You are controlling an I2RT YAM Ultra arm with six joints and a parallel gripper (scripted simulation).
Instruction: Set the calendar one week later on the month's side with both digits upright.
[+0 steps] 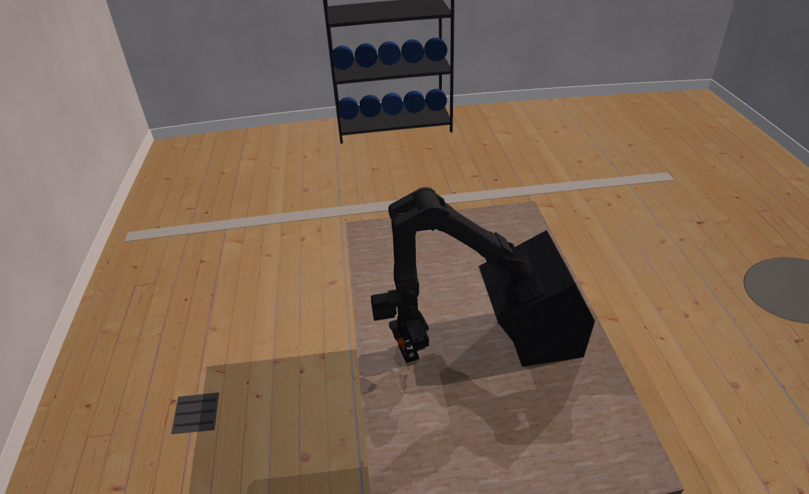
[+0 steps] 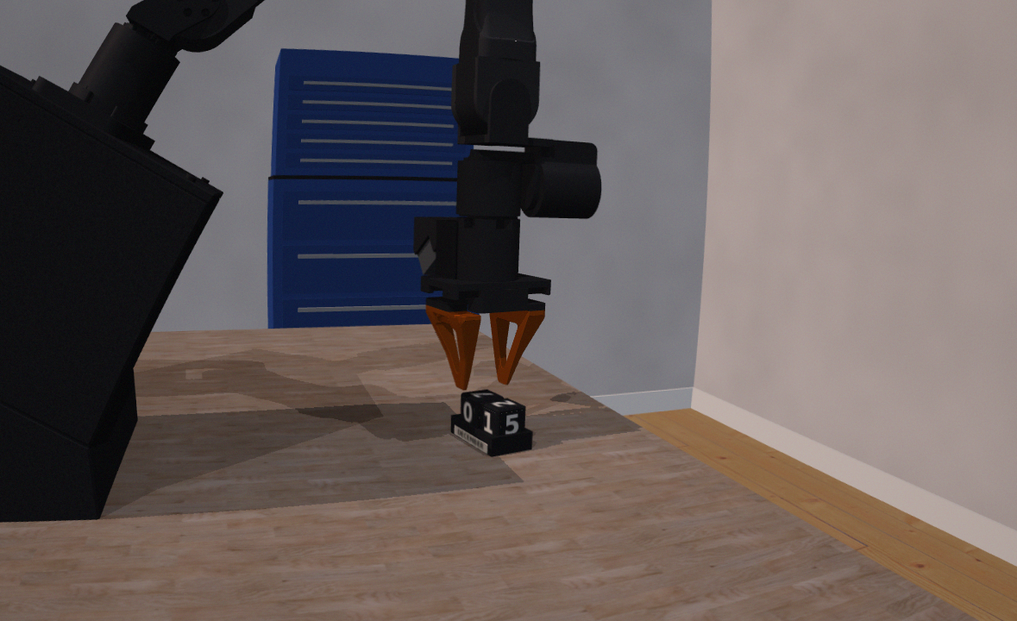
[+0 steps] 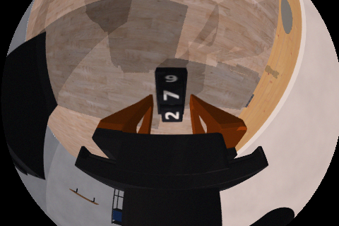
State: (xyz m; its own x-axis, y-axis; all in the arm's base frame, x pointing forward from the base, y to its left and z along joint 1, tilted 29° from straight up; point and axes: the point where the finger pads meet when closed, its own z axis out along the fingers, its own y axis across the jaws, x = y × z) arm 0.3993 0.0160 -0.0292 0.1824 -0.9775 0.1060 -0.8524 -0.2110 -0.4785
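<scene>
My gripper is now 50 mm above the black tray and 20 mm to the left of it.
</scene>
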